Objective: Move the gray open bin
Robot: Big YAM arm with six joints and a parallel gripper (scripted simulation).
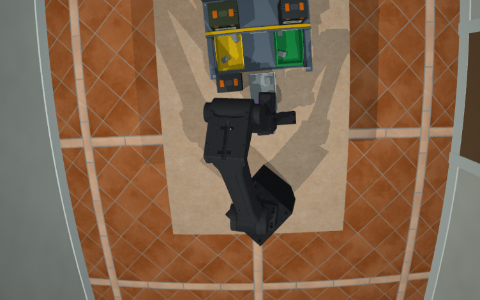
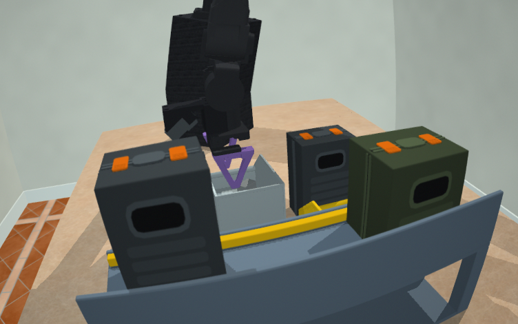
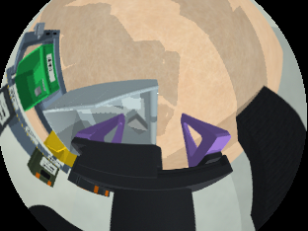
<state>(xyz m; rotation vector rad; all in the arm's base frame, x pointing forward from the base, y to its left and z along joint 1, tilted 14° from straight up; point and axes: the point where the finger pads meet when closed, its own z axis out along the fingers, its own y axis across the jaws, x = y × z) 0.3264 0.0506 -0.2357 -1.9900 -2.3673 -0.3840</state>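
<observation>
The gray open bin lies 80 mm ahead of my hand, 10 mm to the left of it and 10 mm above it. Also, from my hand: green bin: 290 mm ahead, 60 mm to the right, 10 mm above; then yellow bin: 250 mm ahead, 160 mm to the left, 10 mm above; then yellow rail: 320 mm ahead, 60 mm to the left, 80 mm above.
</observation>
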